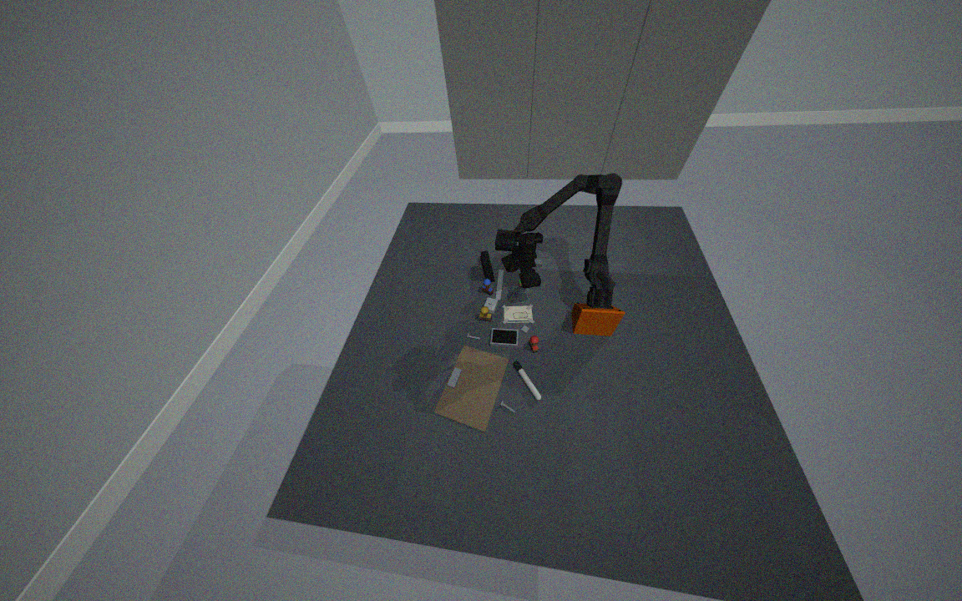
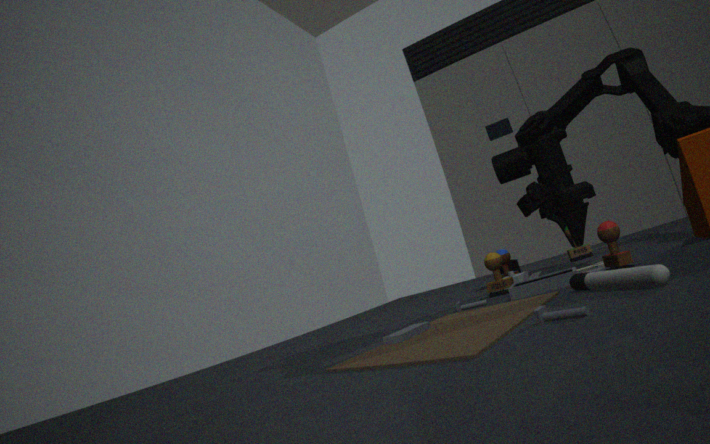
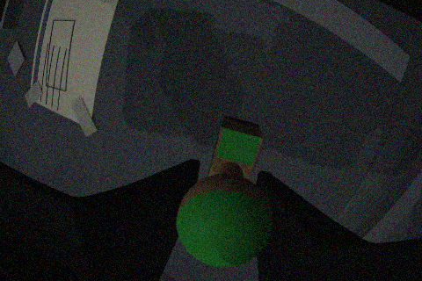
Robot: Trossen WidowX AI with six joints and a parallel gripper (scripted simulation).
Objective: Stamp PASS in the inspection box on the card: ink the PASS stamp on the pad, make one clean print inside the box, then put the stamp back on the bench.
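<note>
The white card lies 130 mm to the left of my gripper tip, 30 mm below it and 20 mm ahead of it. The rest, counted from my gripper tip: black block 150 mm ahead, 80 mm to the right, 20 mm below; green-knobbed PASS stamp right at my gripper tip; blue stamp 140 mm ahead, 30 mm to the left, 10 mm below.
</note>
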